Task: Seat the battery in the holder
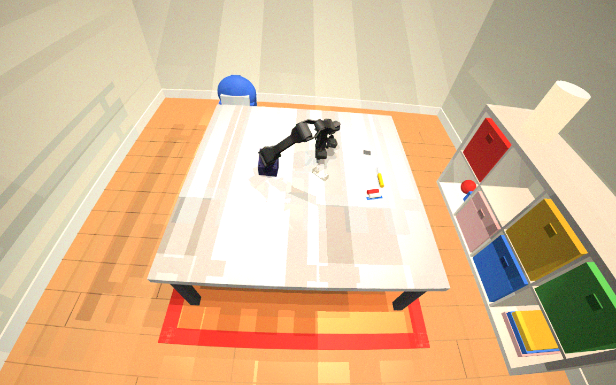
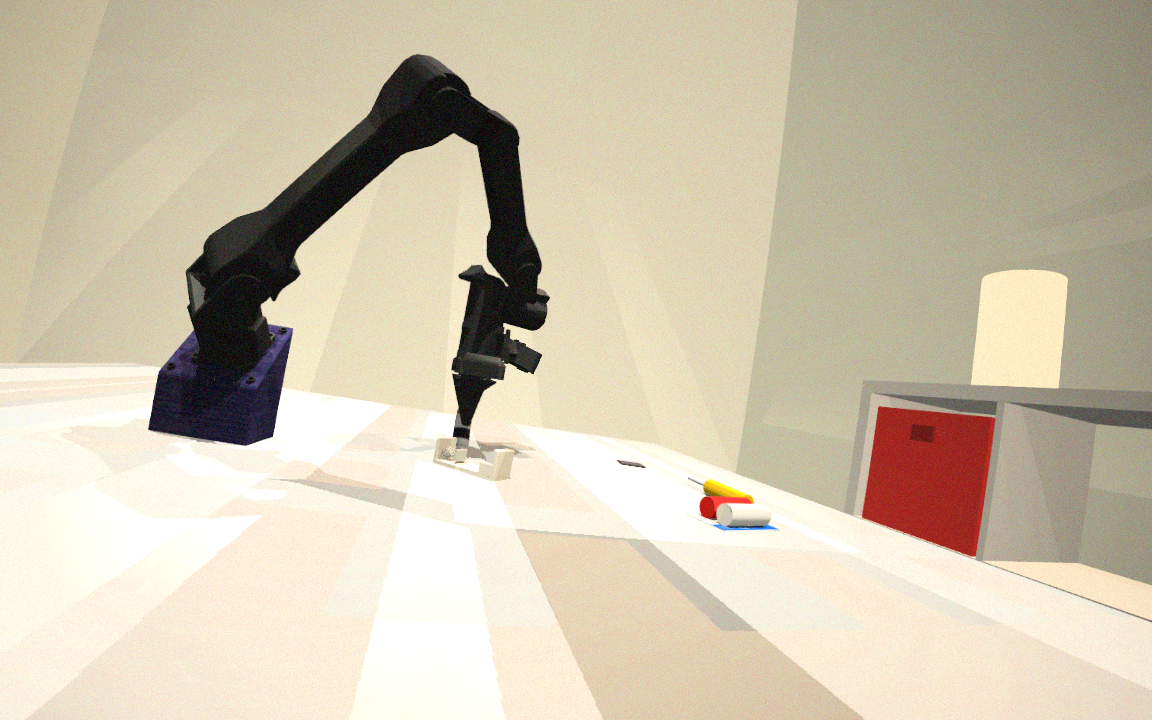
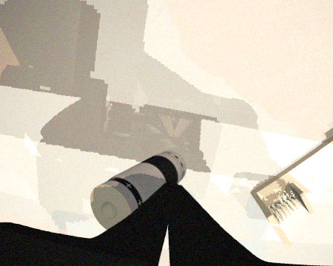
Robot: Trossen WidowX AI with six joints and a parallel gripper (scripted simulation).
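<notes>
Now: the battery 1 cm to the left of my gripper tip and 1 cm below it. Also, from my gripper tip: small dark chip 29 cm ahead, 15 cm to the left, 4 cm below; then yellow-handled screwdriver 36 cm ahead, 4 cm to the right, 3 cm below.
</notes>
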